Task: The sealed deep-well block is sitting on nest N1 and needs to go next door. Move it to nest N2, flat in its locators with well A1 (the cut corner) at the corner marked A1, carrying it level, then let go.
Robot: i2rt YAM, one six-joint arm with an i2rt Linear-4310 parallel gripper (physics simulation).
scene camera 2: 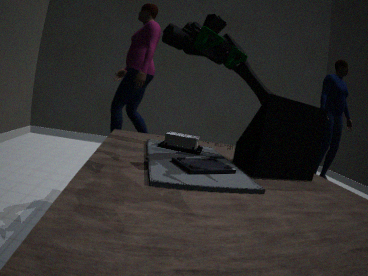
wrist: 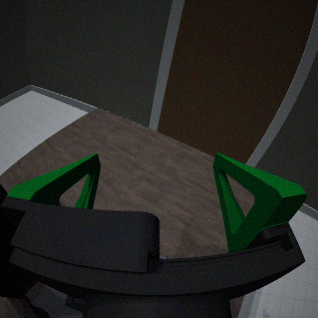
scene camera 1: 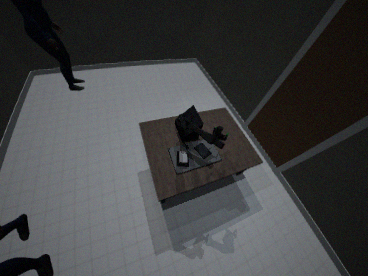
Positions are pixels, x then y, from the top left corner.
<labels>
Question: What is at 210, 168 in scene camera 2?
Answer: A dark nest.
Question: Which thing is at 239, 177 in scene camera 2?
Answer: A perforated grey plate.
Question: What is my gripper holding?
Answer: Nothing.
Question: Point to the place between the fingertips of my gripper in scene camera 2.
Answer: At 235, 50
</labels>
